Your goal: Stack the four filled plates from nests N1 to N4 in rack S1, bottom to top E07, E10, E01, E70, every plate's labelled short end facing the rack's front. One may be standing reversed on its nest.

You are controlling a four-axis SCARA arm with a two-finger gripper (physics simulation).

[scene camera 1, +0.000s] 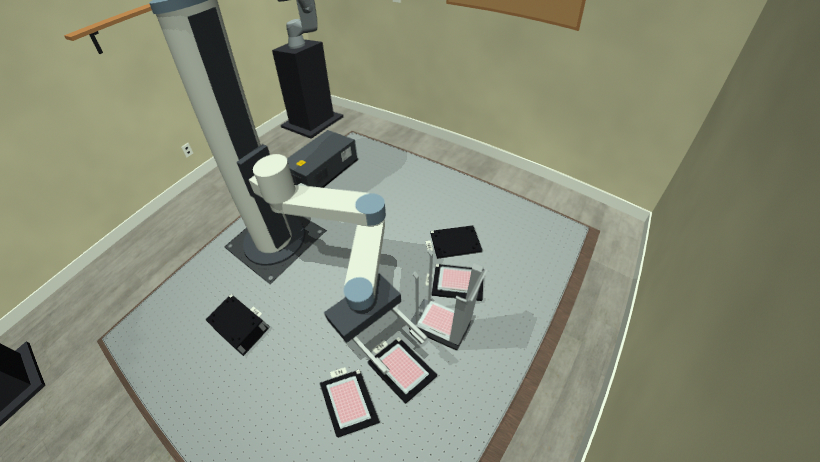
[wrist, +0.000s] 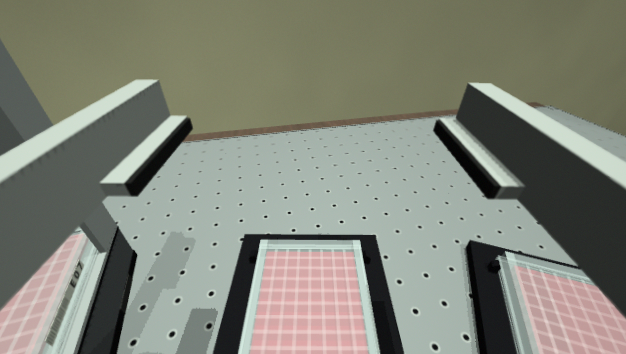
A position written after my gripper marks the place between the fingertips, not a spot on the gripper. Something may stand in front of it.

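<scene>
Scene camera 1: my gripper [scene camera 1: 406, 355], filled plate E70 [scene camera 1: 450, 279]. My gripper visible in the wrist view [wrist: 313, 105]. Filled plate E70 out of frame in the wrist view.
</scene>
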